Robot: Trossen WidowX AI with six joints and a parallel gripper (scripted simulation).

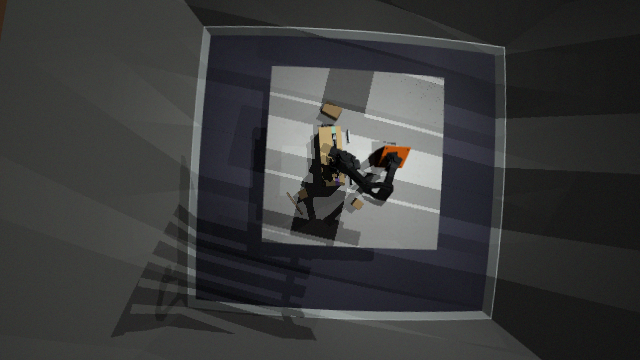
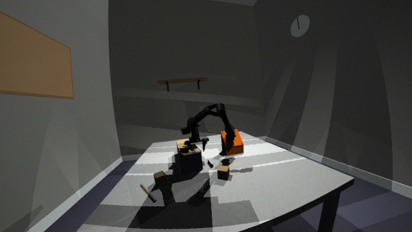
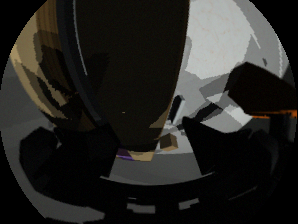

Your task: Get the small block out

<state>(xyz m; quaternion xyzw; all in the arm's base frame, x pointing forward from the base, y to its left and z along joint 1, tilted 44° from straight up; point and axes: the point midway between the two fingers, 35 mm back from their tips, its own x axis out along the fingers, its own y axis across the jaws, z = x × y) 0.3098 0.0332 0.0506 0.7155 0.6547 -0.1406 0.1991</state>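
Right now the tan block is 5 cm ahead of my gripper tip and 2 cm to the left of it. Also, from my gripper tip: thin wooden stick (35 cm ahead, 21 cm to the left, 8 cm below); then box (10 cm to the right, 4 cm ahead, 2 cm below).
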